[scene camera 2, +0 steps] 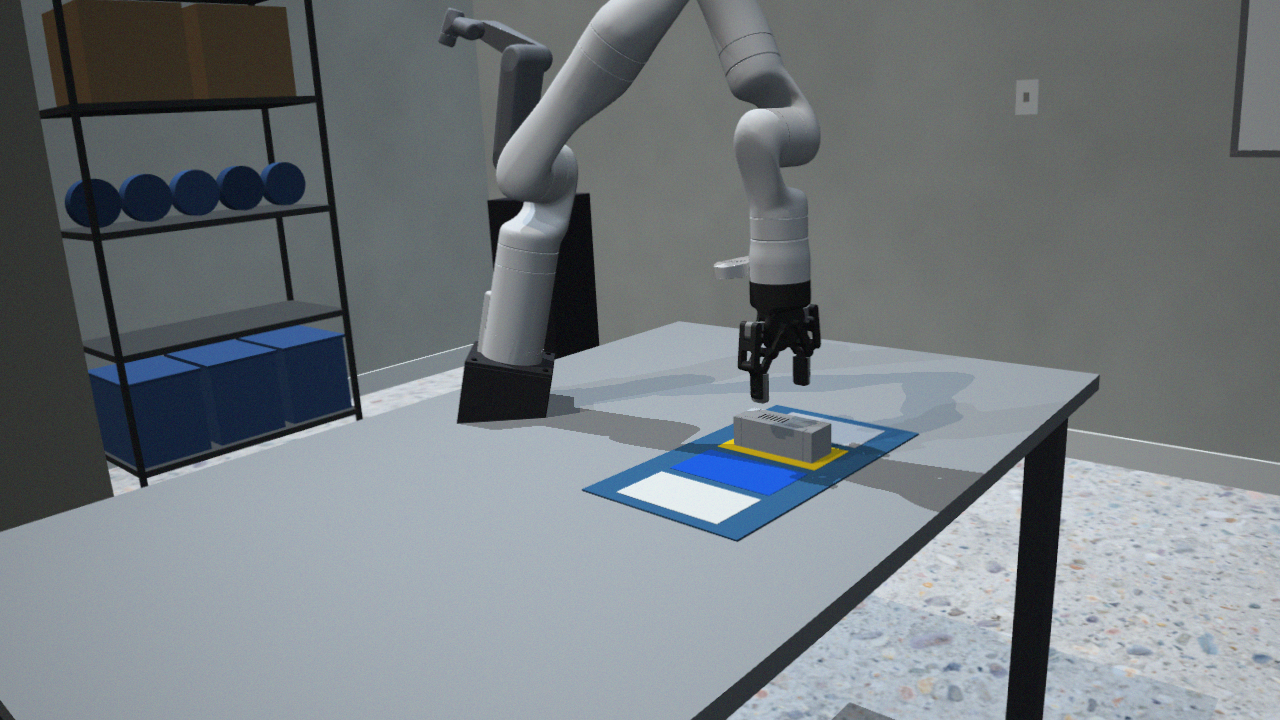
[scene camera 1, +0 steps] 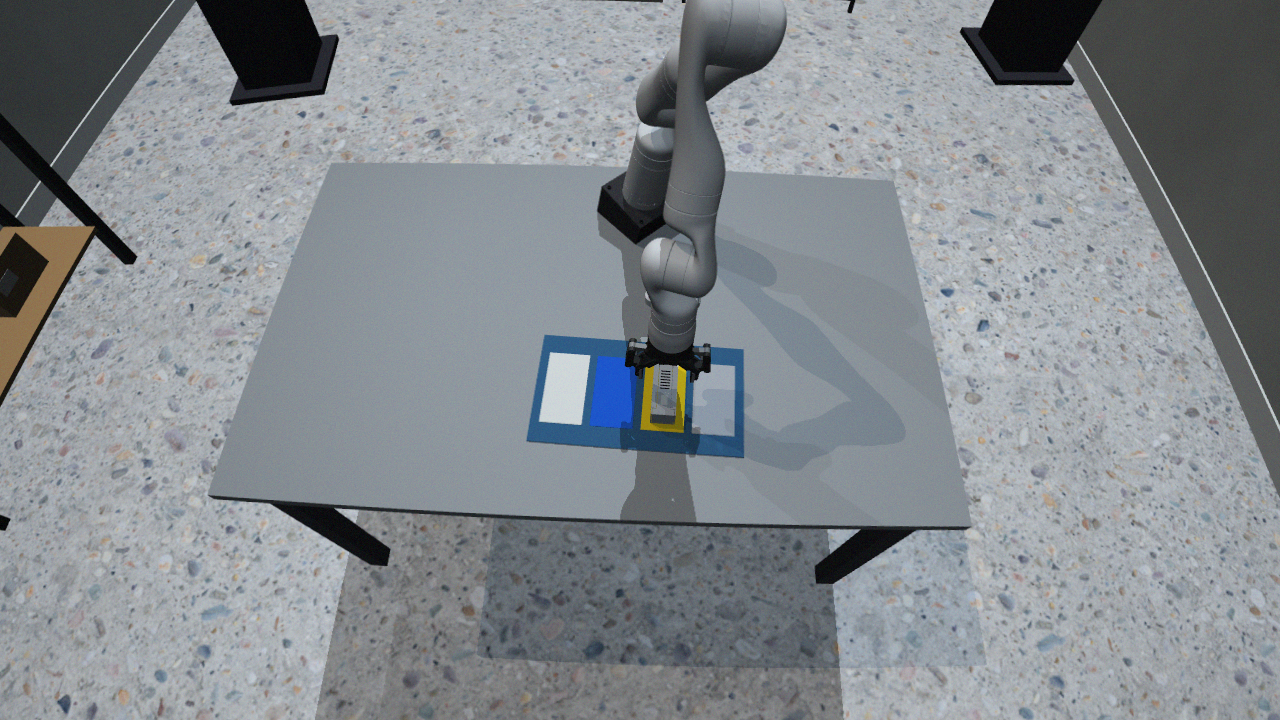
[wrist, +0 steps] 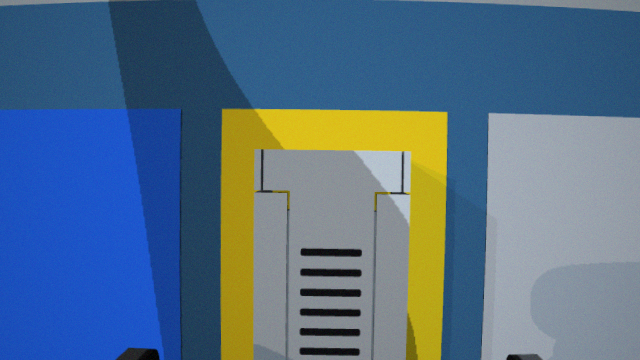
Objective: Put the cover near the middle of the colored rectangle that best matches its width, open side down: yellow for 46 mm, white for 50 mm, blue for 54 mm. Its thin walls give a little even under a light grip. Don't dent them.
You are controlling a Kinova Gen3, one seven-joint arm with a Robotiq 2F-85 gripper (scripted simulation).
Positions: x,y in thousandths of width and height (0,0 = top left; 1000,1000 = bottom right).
Note:
In view: the gripper (scene camera 2: 611,547), a cover (scene camera 2: 624,609), a yellow rectangle (scene camera 1: 507,530), a dark blue mat (scene camera 1: 457,605), a white rectangle (scene camera 2: 554,699) and a blue rectangle (scene camera 1: 479,559).
The cover also shows in scene camera 1 (scene camera 1: 521,538) and in the wrist view (wrist: 504,685). The gripper is seen too in scene camera 1 (scene camera 1: 521,523). The yellow rectangle also shows in scene camera 2 (scene camera 2: 653,630) and in the wrist view (wrist: 663,374).

